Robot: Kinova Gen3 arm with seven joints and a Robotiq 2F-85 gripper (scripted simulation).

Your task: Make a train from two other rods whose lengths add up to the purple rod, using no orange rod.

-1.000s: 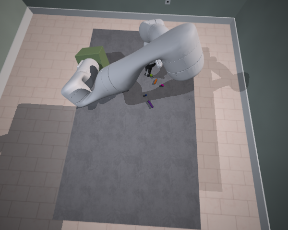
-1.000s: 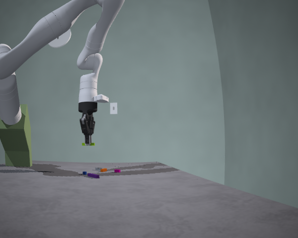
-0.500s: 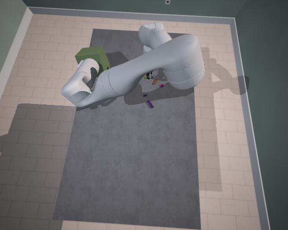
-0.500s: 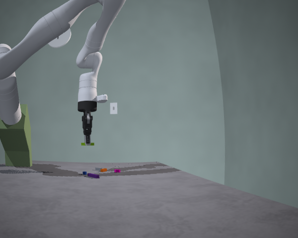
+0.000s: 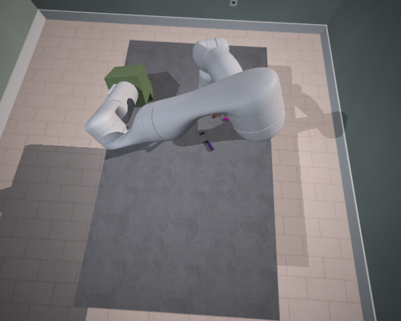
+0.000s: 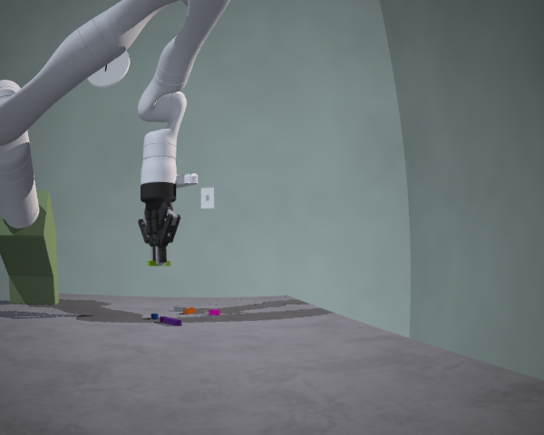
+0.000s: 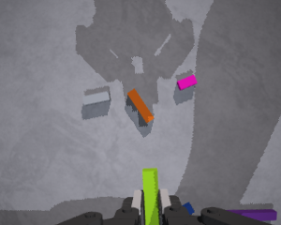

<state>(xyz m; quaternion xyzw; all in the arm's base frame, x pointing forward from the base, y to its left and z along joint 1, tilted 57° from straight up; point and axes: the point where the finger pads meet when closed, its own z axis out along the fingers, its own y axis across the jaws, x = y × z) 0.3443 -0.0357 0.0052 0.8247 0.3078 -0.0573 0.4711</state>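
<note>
The blue rod lies 10 mm behind my hand, 60 mm to the right of it and 120 mm below it. From my hand the other things lie so: lime rod (10 mm below); grey rod (40 mm ahead, 100 mm to the left, 120 mm below); orange rod (60 mm ahead, 50 mm to the left, 120 mm below).
</note>
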